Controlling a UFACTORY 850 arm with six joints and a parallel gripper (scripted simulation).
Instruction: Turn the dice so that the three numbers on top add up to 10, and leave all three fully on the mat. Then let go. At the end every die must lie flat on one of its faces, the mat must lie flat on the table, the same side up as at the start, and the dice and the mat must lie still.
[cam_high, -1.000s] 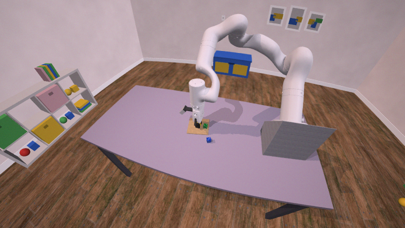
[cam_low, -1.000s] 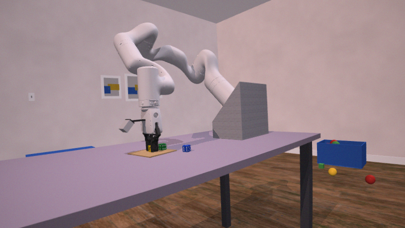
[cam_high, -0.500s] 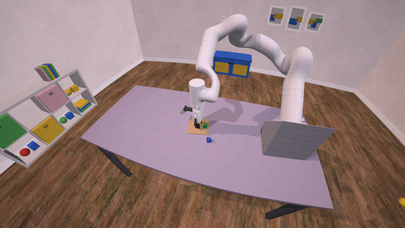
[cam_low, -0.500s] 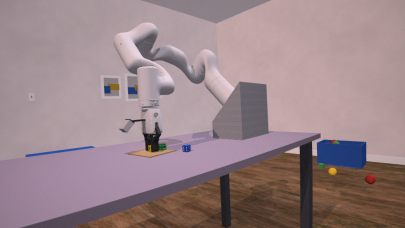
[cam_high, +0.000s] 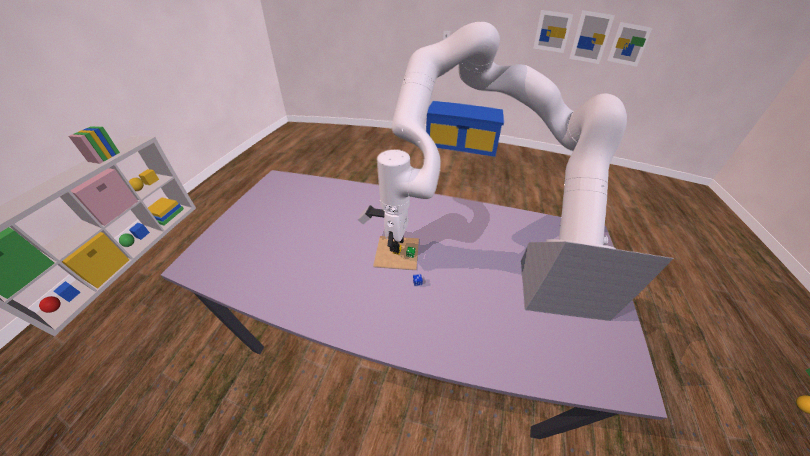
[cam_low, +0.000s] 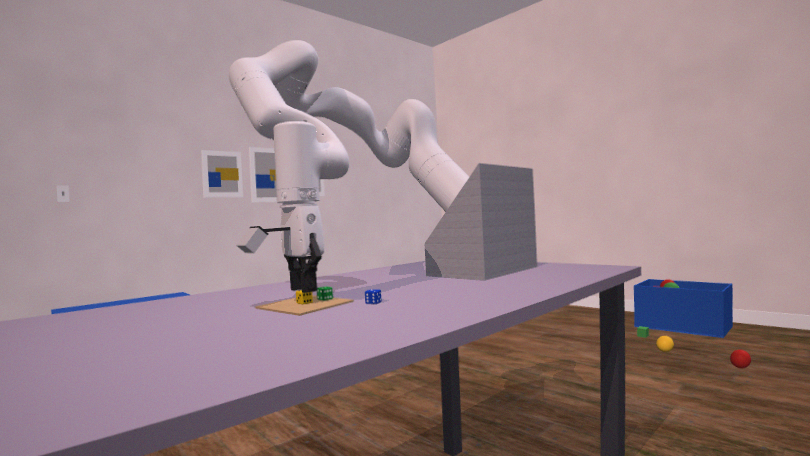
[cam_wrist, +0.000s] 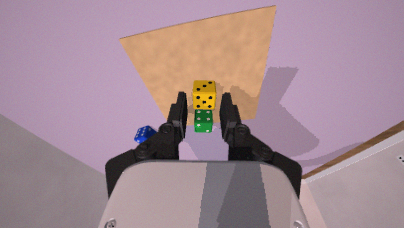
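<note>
Now: hand 30 mm above the yellow die. Also, from my hand: blue die: 90 mm behind, 110 mm to the left, 40 mm below; then tan mat: 50 mm below; then green die: 50 mm behind, 30 mm below.
</note>
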